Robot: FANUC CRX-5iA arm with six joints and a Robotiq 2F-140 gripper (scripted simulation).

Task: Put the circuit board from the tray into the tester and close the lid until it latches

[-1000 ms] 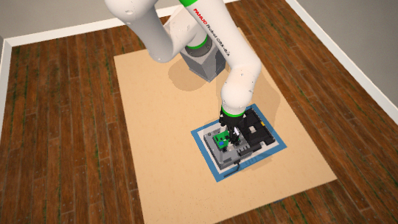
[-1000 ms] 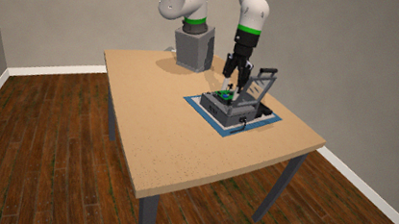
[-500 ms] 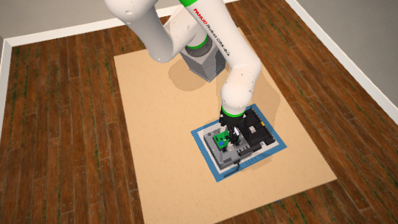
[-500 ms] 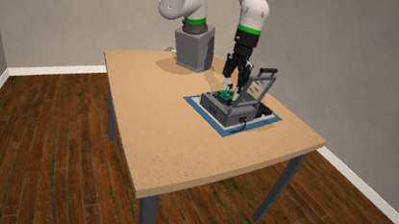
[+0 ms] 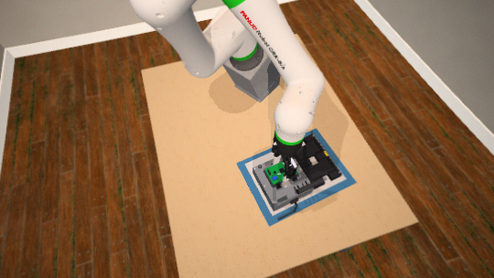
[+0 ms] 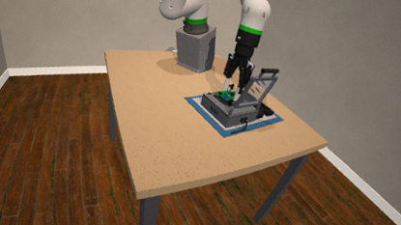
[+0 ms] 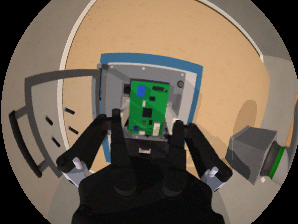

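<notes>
Right now the circuit board is 2 cm below my hand. Also, from my hand: tester lid 12 cm ahead, 3 cm to the left, 8 cm above; then tester 2 cm ahead, 4 cm to the left, 1 cm above.
</notes>
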